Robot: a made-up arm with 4 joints.
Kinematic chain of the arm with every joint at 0, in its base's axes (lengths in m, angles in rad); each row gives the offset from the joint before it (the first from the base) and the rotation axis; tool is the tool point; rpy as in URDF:
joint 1: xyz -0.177 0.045 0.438 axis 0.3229 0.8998 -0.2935
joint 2: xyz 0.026 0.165 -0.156 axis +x
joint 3: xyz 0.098 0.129 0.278 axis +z
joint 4: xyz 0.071 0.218 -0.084 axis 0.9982 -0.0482 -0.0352
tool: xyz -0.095 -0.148 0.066 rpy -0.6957 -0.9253 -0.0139
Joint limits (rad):
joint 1: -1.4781..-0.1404
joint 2: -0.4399..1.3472
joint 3: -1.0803..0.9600
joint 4: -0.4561..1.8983
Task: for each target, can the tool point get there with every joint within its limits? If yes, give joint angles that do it. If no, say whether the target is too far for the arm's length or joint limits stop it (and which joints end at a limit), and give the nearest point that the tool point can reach.
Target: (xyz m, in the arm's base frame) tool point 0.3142 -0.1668 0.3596
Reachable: no: joint limits stop it (at a limit: joint 1, joint 2, joint 3, joint 4) | nearest point 0.0256 -0.0441 0.5786 | short by 0.383 m
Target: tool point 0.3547 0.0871 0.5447
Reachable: no: joint limits stop it (at a limit: joint 1, joint 2, joint 3, joint 4) | nearest point 0.1002 0.2506 0.5616 | short by 0.303 m
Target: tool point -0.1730 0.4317 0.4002
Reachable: yes | joints -0.9278 -0.0714 -0.2521 0.3606
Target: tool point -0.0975 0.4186 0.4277
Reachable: yes | joints -0.6146 0.0639 -0.6870 0.7200
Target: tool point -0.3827 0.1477 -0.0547
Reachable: no: joint limits stop it (at a limit: joint 1, joint 3, joint 4) | nearest point -0.2299 0.2605 0.2231 | short by 0.336 m
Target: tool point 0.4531 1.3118 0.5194
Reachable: no: too far | nearest point 0.1032 0.5353 0.3769 | short by 0.863 m
